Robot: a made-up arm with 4 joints. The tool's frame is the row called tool.
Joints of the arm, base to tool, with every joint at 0 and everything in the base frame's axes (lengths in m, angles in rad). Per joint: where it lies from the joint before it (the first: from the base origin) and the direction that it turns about. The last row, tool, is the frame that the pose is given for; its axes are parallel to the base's.
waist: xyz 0 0 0.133 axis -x
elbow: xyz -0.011 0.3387 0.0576 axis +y
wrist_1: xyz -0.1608 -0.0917 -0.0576 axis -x
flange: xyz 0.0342 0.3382 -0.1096 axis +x
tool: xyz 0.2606 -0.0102 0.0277
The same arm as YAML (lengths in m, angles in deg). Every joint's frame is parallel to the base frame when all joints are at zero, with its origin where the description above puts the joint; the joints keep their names.
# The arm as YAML. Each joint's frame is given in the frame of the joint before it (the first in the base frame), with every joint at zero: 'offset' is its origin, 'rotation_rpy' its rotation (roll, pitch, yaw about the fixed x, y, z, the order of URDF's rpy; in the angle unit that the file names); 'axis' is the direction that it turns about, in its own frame. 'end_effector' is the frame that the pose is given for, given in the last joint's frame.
length_unit: m
angle_unit: deg
chain:
  - id: waist
    offset: [0.0, 0.0, 0.133]
    rotation_rpy: [0.0, 0.0, 0.0]
    axis: [-1.0, 0.0, 0.0]
  - id: elbow
    offset: [-0.011, 0.3387, 0.0576]
    rotation_rpy: [0.0, 0.0, 0.0]
    axis: [0.0, 1.0, 0.0]
  - id: wrist_1
    offset: [-0.1608, -0.0917, -0.0576]
    rotation_rpy: [0.0, 0.0, 0.0]
    axis: [-1.0, 0.0, 0.0]
  - id: flange
    offset: [0.0342, 0.3382, -0.1096]
    rotation_rpy: [0.0, 0.0, 0.0]
    axis: [1.0, 0.0, 0.0]
end_effector:
  offset: [0.2606, -0.0102, 0.0277]
  rotation_rpy: [0.0, 0.0, 0.0]

